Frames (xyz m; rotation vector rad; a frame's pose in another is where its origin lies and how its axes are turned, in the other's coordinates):
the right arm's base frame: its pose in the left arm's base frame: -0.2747 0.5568 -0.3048 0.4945 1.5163 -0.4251
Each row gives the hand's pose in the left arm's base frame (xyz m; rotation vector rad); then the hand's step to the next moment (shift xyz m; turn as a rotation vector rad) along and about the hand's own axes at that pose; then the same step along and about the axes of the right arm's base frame.
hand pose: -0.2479 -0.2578 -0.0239 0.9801 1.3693 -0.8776
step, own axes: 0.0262 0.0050 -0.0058 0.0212 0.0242 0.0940
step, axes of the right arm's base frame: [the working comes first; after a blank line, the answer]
step, axes of the left arm's base frame: 0.0033 0.0086 -0.0257 0.0577 -0.0774 -0.0237

0.0261 0.0079 -0.0018 0.0216 -0.0334 0.0910
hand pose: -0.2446 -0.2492 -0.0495 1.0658 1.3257 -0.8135
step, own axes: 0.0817 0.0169 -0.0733 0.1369 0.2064 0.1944
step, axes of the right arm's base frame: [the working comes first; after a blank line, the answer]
step, axes of the left arm's base frame: -0.0010 0.0832 -0.0735 0.2749 -0.0969 -0.1191

0.0768 0.0655 -0.0463 0.1198 0.0665 0.2835
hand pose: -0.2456 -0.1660 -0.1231 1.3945 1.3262 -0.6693
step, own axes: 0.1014 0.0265 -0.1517 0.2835 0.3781 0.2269
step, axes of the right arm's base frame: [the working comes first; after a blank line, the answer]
step, axes of the left arm's base frame: 0.0094 0.1799 -0.0395 0.4781 -0.0469 -0.2099

0.0469 0.1531 -0.0915 0.2160 0.2167 0.4257
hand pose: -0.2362 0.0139 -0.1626 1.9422 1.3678 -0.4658
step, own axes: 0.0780 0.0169 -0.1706 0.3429 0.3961 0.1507
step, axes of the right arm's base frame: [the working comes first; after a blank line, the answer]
step, axes of the left arm's base frame: 0.0274 0.1716 0.0727 0.5092 0.0441 -0.1897

-0.0652 0.1610 -0.0729 0.2001 0.3105 0.4010
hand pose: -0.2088 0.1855 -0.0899 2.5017 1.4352 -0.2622
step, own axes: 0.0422 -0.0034 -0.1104 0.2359 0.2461 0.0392
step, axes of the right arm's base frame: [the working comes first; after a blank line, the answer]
step, axes of the left arm's base frame: 0.0219 0.0693 0.0933 0.3296 0.0624 -0.0722

-0.0900 0.0737 -0.0209 0.0804 0.2313 0.2404
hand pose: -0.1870 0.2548 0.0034 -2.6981 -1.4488 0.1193
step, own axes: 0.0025 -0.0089 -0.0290 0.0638 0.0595 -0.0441
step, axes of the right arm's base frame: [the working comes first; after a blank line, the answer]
step, axes of the left arm's base frame: -0.0030 0.0061 0.0297 0.0890 0.0191 0.0356

-0.0295 0.0047 -0.0061 -0.0332 0.0667 0.0632
